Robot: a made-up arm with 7 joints.
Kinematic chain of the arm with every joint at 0, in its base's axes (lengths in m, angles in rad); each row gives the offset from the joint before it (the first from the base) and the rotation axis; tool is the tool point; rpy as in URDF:
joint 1: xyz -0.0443 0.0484 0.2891 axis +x
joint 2: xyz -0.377 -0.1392 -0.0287 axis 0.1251 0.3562 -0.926
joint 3: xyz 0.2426 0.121 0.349 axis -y
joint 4: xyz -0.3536 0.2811 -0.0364 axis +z
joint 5: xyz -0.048 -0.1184 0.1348 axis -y
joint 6: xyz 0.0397 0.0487 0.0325 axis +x
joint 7: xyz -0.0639 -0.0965 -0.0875 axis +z
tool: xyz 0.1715 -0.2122 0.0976 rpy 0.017 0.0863 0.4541
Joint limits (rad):
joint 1: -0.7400..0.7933
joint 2: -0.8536..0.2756
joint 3: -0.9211..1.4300
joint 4: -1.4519..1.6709
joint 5: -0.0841..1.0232
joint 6: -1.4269..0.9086
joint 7: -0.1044..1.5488
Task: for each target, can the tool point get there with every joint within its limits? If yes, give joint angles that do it. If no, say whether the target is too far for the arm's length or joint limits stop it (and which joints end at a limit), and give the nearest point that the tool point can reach.
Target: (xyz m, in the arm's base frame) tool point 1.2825 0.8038 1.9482
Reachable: no: too far | nearest point 0.1134 0.4617 1.1968 | short by 1.431 m
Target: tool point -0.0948 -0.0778 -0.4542
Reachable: no: joint limits stop it (at a limit: joint 2, joint 3, joint 4, joint 5, joint 7) | nearest point -0.2004 -0.0189 -0.1074 | short by 0.367 m
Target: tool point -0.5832 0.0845 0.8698
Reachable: yes | joints 0.2001 -0.6792 -0.6814 -0.4901 0.0441 -0.1871 1.1754
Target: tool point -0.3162 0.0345 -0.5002
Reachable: no: joint limits stop it (at a limit: joint 1, joint 2, joint 3, joint 4, joint 5, joint 7) | nearest point -0.4713 0.0950 -0.2140 | short by 0.331 m
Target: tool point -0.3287 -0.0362 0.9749
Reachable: yes | joints 0.4080 0.1369 -0.0072 0.4507 0.5965 -1.1435 0.9064
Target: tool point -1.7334 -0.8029 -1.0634
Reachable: no: too far | nearest point -0.9137 -0.1361 -0.1036 | short by 1.427 m
